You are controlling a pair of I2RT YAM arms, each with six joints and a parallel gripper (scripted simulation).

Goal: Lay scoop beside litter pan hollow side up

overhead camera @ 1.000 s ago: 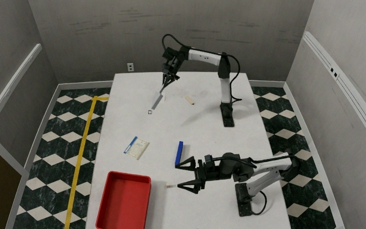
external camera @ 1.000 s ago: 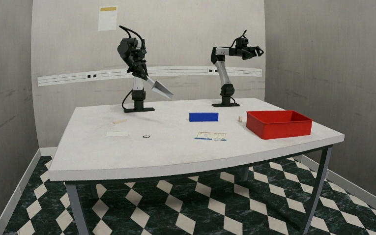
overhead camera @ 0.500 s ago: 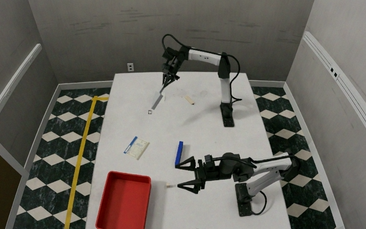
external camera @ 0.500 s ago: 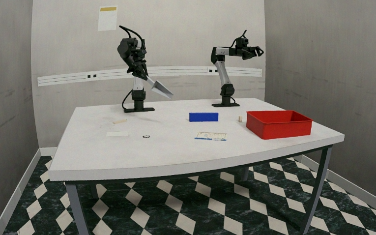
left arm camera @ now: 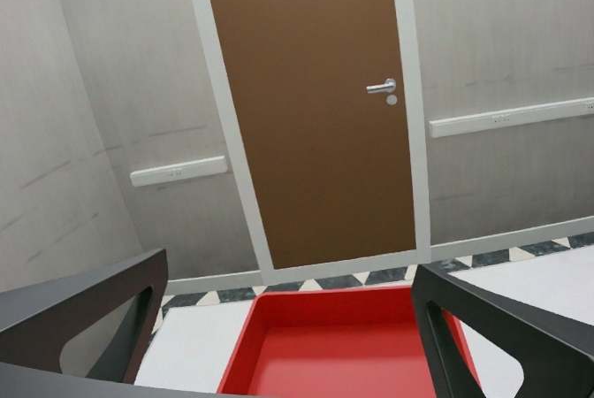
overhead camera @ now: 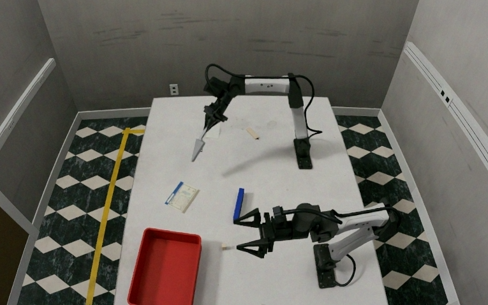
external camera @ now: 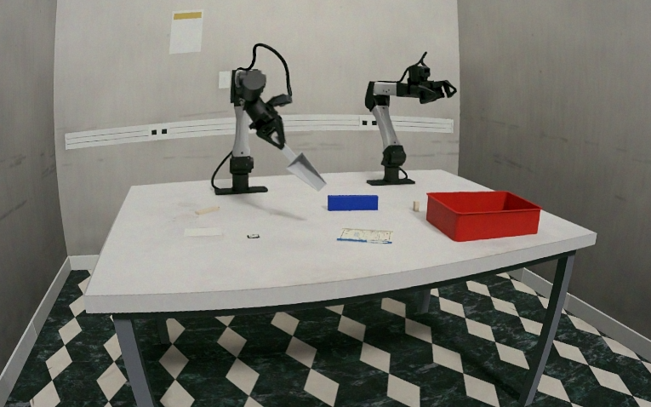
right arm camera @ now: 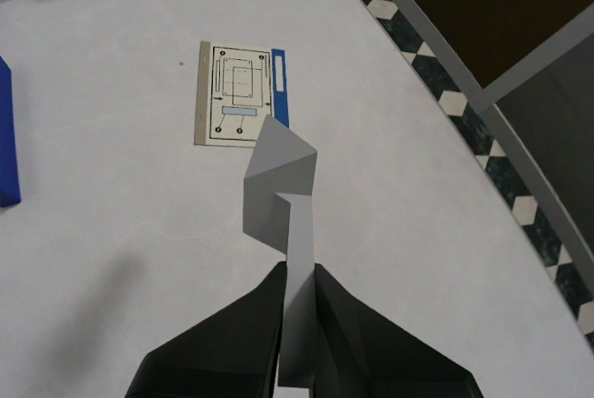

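Now: the grey scoop 20 mm ahead of my right hand, 40 mm to the left of it and 40 mm below it. The rest, counted from my right hand: small beige block 70 mm behind, 450 mm to the left, 210 mm below; flat booklet 120 mm ahead, 190 mm to the left, 230 mm below; red litter pan 160 mm ahead, 580 mm to the left, 190 mm below.
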